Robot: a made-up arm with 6 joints. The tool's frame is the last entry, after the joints. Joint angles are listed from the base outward. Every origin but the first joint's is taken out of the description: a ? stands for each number. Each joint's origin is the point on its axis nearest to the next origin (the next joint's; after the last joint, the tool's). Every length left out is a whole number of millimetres.
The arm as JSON. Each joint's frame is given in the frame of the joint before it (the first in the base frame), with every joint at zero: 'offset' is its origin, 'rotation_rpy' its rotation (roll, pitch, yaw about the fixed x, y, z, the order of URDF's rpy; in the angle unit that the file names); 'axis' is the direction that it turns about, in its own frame. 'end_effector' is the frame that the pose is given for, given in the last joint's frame.
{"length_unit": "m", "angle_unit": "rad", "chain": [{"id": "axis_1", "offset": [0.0, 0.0, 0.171], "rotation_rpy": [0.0, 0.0, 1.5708], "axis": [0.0, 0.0, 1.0]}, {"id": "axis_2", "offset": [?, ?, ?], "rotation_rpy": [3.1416, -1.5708, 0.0], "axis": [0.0, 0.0, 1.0]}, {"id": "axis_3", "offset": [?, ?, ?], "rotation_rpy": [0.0, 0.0, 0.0], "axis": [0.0, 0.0, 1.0]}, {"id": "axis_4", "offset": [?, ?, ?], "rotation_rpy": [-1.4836, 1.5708, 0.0], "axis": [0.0, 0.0, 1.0]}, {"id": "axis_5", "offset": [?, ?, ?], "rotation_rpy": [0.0, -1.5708, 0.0], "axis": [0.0, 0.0, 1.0]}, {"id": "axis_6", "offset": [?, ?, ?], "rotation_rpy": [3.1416, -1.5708, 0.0], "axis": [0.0, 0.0, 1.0]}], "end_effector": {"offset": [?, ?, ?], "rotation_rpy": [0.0, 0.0, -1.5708]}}
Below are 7 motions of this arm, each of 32 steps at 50 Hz.
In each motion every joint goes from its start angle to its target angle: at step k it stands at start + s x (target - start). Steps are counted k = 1, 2, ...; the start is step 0. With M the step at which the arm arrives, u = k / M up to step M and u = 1 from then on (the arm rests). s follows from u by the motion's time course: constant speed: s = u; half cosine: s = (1 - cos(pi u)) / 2; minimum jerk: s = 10 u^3 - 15 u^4 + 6 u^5.
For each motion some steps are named. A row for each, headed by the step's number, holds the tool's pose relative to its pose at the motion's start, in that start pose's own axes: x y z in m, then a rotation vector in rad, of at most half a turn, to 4 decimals.
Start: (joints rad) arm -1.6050 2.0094 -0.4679 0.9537 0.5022 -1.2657
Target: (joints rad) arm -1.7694 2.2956 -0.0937 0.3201 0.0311 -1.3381
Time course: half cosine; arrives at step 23
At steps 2, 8, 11, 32:
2: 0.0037 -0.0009 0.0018 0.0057 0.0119 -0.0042
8: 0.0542 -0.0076 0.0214 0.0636 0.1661 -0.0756
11: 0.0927 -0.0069 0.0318 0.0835 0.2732 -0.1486
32: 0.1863 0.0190 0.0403 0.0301 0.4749 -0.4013

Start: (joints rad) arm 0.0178 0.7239 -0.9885 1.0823 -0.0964 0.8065
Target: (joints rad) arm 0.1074 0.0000 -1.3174 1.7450 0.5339 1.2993
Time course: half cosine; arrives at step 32
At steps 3, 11, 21, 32:
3: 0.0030 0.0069 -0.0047 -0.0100 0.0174 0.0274
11: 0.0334 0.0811 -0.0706 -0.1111 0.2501 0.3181
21: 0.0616 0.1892 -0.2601 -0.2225 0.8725 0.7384
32: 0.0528 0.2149 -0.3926 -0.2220 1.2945 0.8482

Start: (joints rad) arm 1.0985 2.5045 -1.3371 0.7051 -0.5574 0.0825
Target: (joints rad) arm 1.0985 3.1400 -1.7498 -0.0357 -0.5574 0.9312
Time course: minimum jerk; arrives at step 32
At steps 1, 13, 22, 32:
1: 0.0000 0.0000 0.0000 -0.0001 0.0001 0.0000
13: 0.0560 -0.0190 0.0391 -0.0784 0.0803 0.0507
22: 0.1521 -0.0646 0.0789 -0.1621 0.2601 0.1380
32: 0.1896 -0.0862 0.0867 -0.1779 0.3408 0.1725

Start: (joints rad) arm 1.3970 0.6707 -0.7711 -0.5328 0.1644 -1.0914
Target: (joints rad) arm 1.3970 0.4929 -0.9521 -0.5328 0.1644 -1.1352
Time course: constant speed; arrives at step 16
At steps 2, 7, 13, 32:
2: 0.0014 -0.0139 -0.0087 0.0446 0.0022 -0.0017
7: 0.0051 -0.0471 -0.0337 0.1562 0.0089 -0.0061
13: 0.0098 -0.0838 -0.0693 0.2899 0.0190 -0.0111
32: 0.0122 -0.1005 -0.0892 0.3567 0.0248 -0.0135

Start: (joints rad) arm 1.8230 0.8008 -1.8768 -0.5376 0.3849 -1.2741
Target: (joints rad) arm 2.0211 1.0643 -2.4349 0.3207 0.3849 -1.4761
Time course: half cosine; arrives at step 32
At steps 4, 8, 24, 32:
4: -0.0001 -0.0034 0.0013 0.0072 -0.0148 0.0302
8: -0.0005 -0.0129 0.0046 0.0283 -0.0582 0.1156
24: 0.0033 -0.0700 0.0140 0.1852 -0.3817 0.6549
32: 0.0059 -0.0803 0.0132 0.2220 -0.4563 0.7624

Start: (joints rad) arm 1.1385 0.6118 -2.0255 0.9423 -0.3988 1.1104
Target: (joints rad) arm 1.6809 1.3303 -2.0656 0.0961 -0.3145 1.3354
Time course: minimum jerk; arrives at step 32
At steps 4, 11, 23, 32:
4: -0.0041 -0.0059 0.0019 0.0101 -0.0015 -0.0042
11: -0.0503 -0.0889 0.0165 0.1500 -0.0060 -0.0525
23: -0.0929 -0.3618 -0.0558 0.6204 0.1643 -0.1220
32: -0.0802 -0.4153 -0.0931 0.7205 0.2387 -0.1211

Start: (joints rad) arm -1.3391 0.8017 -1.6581 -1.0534 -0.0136 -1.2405
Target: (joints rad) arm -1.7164 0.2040 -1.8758 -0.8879 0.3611 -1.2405
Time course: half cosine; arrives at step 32
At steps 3, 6, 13, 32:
3: 0.0060 -0.0056 -0.0041 0.0024 0.0177 -0.0032
6: 0.0225 -0.0224 -0.0169 0.0103 0.0688 -0.0123
13: 0.0776 -0.0990 -0.0844 0.0582 0.2780 -0.0459
32: 0.0871 -0.2802 -0.3015 0.2623 0.6843 -0.0956

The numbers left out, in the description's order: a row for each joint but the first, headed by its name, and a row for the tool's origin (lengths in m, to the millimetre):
axis_2: 0.0 0.0 0.0
axis_3: 0.039 -0.287 0.0
axis_4: 0.061 0.344 0.0
axis_5: 0.0 0.0 0.0
axis_6: 0.068 0.0 0.0
tool: 0.0 0.0 0.0

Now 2 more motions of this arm.
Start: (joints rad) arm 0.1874 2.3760 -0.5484 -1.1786 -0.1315 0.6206
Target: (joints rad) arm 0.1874 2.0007 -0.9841 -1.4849 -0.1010 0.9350
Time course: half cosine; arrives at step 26
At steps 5, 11, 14, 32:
5: -0.0200 -0.0112 -0.0089 0.0363 -0.0563 -0.0077
11: -0.0834 -0.0448 -0.0511 0.1570 -0.2423 -0.0325
14: -0.1192 -0.0623 -0.0866 0.2322 -0.3574 -0.0471
32: -0.1897 -0.0906 -0.1998 0.4178 -0.6404 -0.0800

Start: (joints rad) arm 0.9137 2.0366 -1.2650 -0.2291 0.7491 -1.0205
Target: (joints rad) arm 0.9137 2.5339 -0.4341 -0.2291 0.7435 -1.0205
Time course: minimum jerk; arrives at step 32
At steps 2, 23, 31, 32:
2: 0.0001 0.0007 0.0010 -0.0027 0.0011 -0.0005
23: 0.1103 0.3404 0.1547 -1.0446 0.4174 -0.1763
31: 0.1338 0.3915 0.1363 -1.2132 0.4847 -0.2046
32: 0.1339 0.3916 0.1363 -1.2135 0.4849 -0.2047

